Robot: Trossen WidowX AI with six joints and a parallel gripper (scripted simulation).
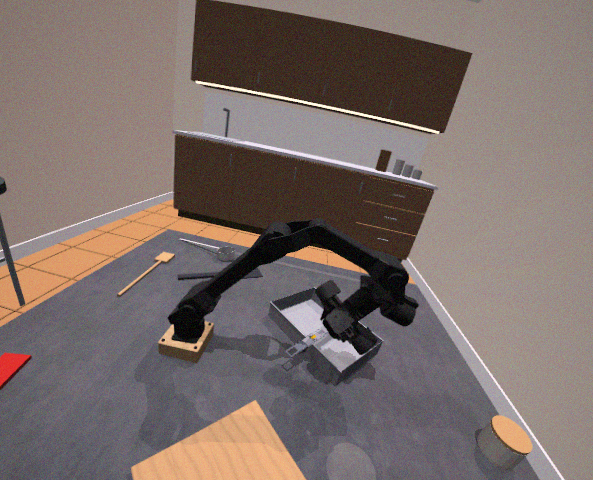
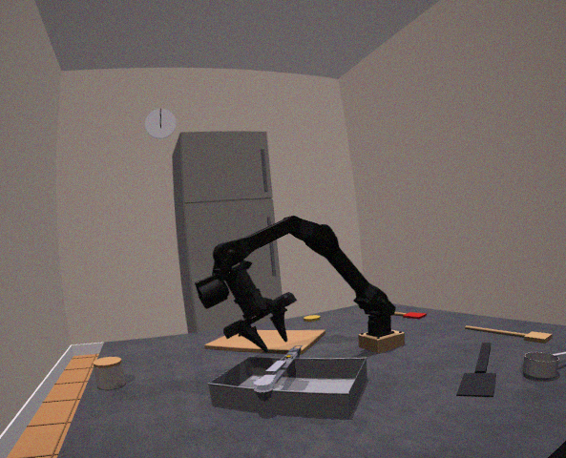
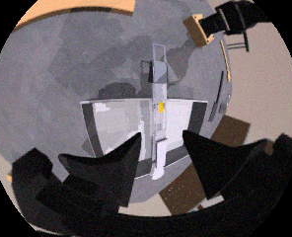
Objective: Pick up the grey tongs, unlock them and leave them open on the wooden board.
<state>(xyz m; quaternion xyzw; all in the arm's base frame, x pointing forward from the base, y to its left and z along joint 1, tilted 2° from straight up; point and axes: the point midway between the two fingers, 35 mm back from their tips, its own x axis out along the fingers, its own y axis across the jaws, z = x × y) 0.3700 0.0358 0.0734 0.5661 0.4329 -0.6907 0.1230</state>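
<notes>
The yellow lock piece lies 3 cm below my gripper tip, 3 cm behind it and 1 cm to the right of it. The rest, counted from my gripper tip: black spatula (36 cm behind, 32 cm to the left, 9 cm below); roasting tin (8 cm to the left, 7 cm below, 1 cm ahead); wooden board (39 cm to the right, 13 cm behind, 9 cm below).
</notes>
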